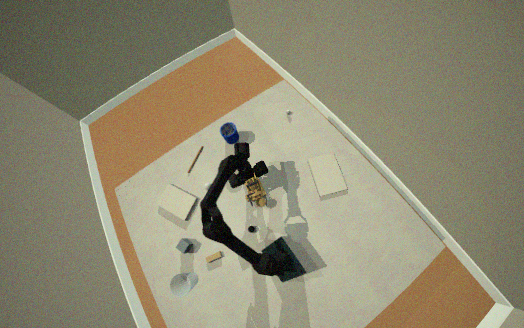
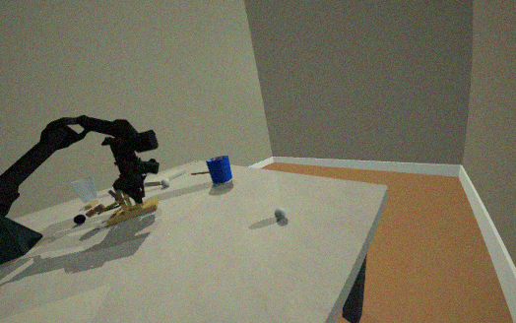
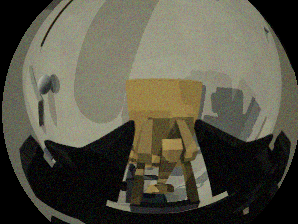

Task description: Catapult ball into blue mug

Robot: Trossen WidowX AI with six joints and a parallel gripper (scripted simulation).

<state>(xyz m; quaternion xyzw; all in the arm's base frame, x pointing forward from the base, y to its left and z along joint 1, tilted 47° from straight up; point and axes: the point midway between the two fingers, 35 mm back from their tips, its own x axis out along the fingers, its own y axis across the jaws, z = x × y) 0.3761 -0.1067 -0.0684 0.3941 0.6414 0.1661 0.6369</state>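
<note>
My gripper tip is now 190 mm past the black ball, 160 mm to the right of it and 20 mm above it. The rest, counted from my gripper tip: blue mug 280 mm ahead, 80 mm to the right, 10 mm below; then wooden stick 320 mm ahead, 160 mm to the left, 30 mm below; then wooden catapult 60 mm behind, 40 mm to the left, 20 mm above.
</note>
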